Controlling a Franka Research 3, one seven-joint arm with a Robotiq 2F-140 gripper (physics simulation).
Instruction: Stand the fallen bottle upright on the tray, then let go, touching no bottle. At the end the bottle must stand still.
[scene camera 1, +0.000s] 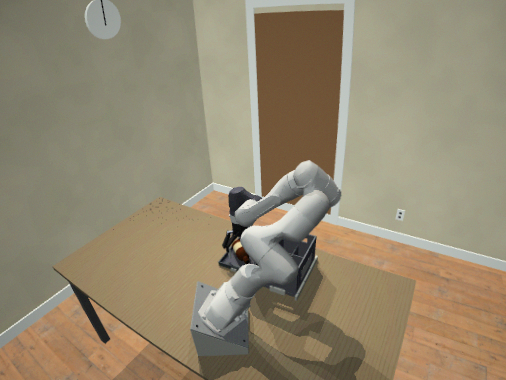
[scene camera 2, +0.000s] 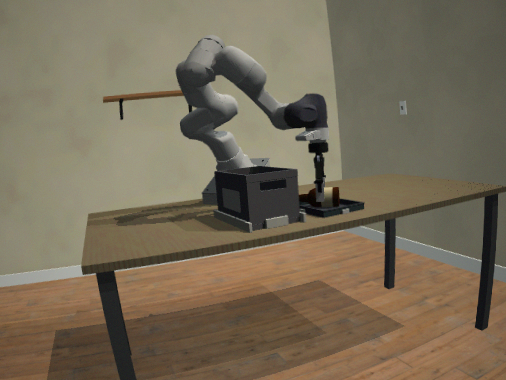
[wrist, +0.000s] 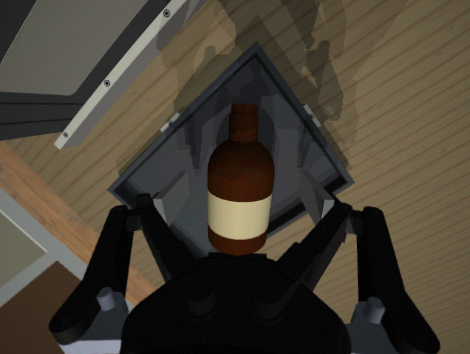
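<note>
A brown bottle with a cream label (scene camera 1: 238, 246) (scene camera 2: 331, 197) (wrist: 240, 217) lies on its side on the dark tray (scene camera 1: 226, 264) (scene camera 2: 356, 205) (wrist: 300, 104). In the second scene view its neck points left, towards the crate; in the wrist view the neck points up, towards a tray corner. My gripper (scene camera 1: 233, 244) (scene camera 2: 320, 196) (wrist: 243, 183) is open and points down. Its fingers stand on either side of the bottle's body at about the label, with a gap on both sides in the wrist view. In the first scene view the arm hides part of the bottle and tray.
A dark grey crate with inner dividers (scene camera 1: 307, 259) (scene camera 2: 275, 206) stands close beside the tray, on the bottle neck's side in the second scene view. Its pale base rail (wrist: 120, 75) shows at the upper left of the wrist view. All stand on the wooden table (scene camera 1: 150, 260) (scene camera 2: 165, 235).
</note>
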